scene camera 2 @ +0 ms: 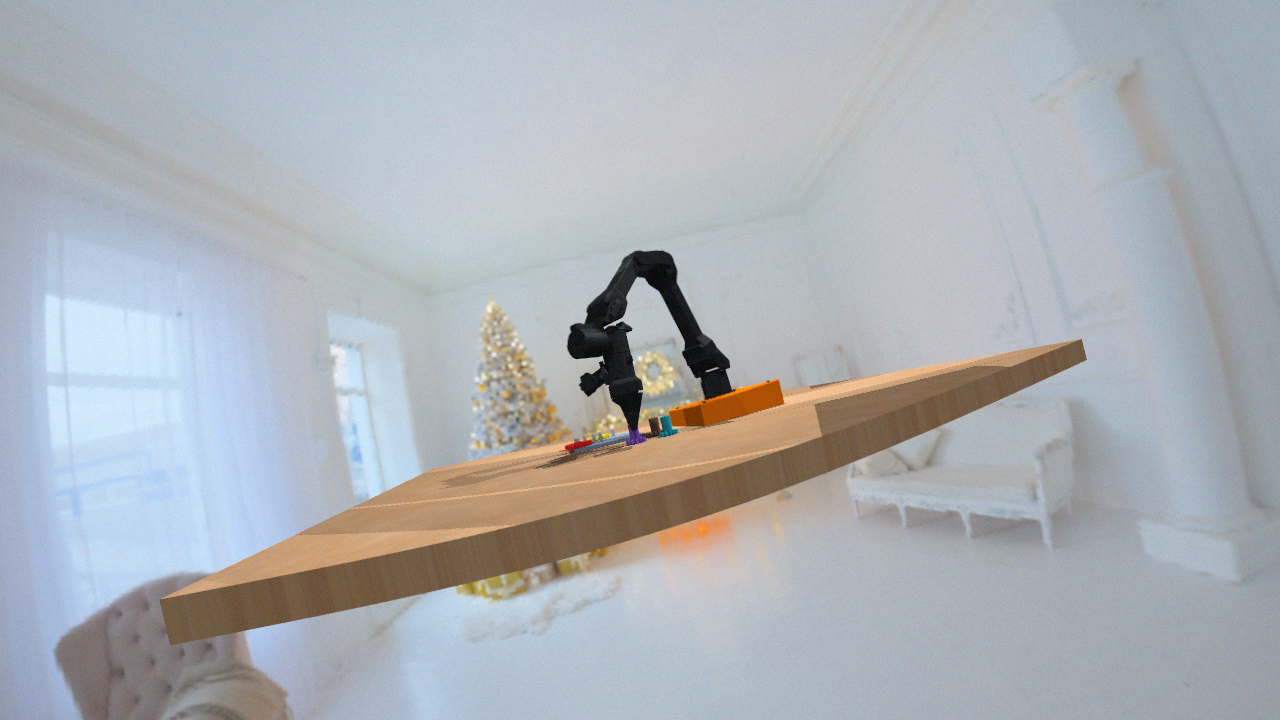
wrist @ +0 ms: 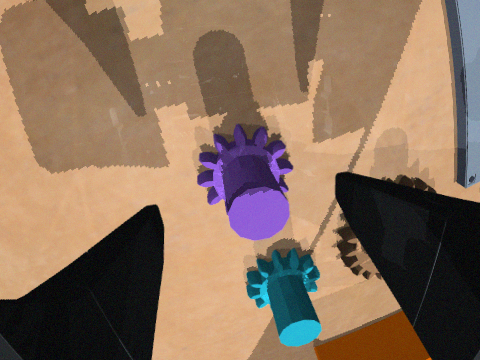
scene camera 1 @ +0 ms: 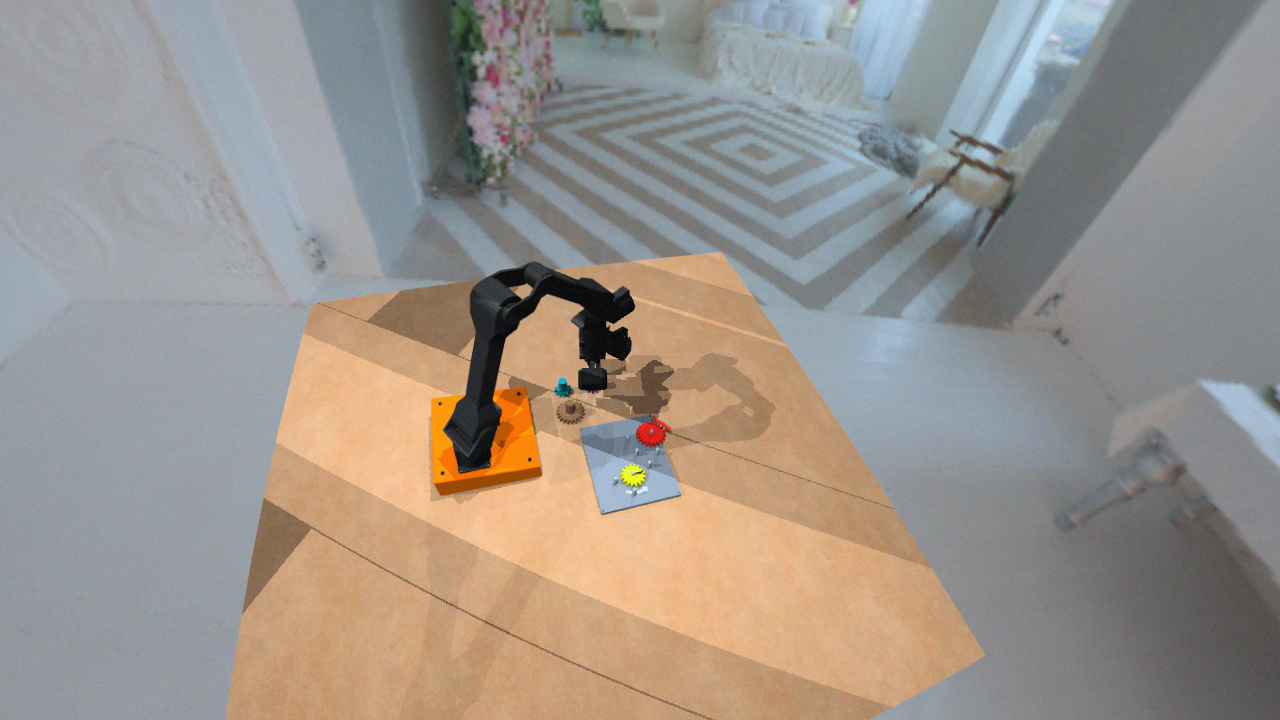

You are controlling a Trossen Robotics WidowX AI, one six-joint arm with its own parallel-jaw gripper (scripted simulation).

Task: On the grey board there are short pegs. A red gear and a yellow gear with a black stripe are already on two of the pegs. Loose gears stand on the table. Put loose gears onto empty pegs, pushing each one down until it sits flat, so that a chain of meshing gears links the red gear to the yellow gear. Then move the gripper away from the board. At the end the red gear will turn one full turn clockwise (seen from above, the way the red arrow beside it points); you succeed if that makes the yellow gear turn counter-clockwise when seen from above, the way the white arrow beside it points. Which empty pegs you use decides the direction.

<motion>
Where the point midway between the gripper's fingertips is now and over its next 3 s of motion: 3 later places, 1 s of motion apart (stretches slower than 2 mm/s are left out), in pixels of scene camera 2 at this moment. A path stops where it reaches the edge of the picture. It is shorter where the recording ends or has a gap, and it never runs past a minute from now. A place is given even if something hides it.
My gripper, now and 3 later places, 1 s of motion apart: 633,429; 627,411; 620,372; 603,373
</motion>
